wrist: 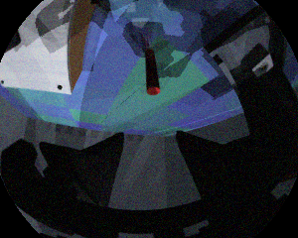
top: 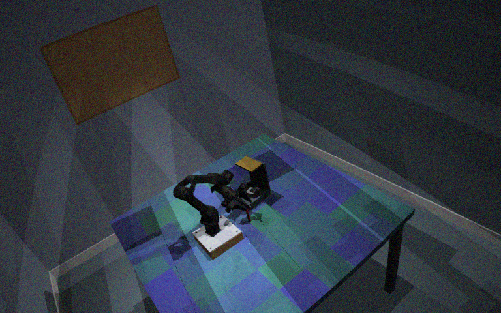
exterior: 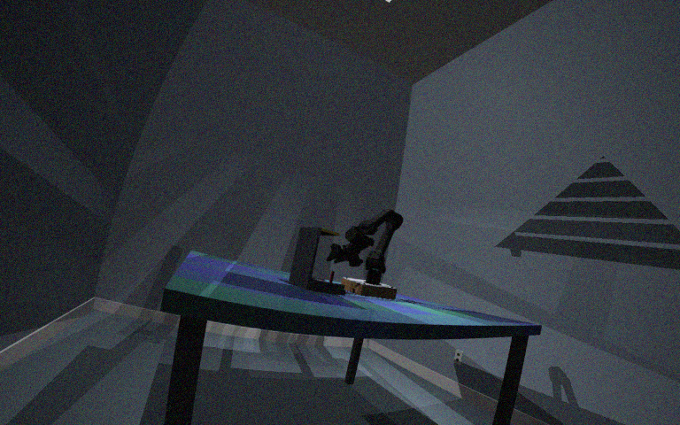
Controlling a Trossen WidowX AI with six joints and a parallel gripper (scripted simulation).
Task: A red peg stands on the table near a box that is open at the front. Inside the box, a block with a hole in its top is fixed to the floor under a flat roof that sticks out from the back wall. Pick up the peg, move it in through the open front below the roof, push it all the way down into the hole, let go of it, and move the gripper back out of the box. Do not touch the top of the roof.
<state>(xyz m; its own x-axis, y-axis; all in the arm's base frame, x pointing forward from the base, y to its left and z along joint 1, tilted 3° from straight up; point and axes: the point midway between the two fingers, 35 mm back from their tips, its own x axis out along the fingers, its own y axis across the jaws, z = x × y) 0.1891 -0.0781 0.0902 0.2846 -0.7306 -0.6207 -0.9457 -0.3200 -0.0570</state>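
Now: gripper tip 1 cm past the red peg, 3 cm to the right of it and 8 cm above it. Also, from my gripper tip: orange roof: 19 cm ahead, 15 cm to the left, 10 cm above.
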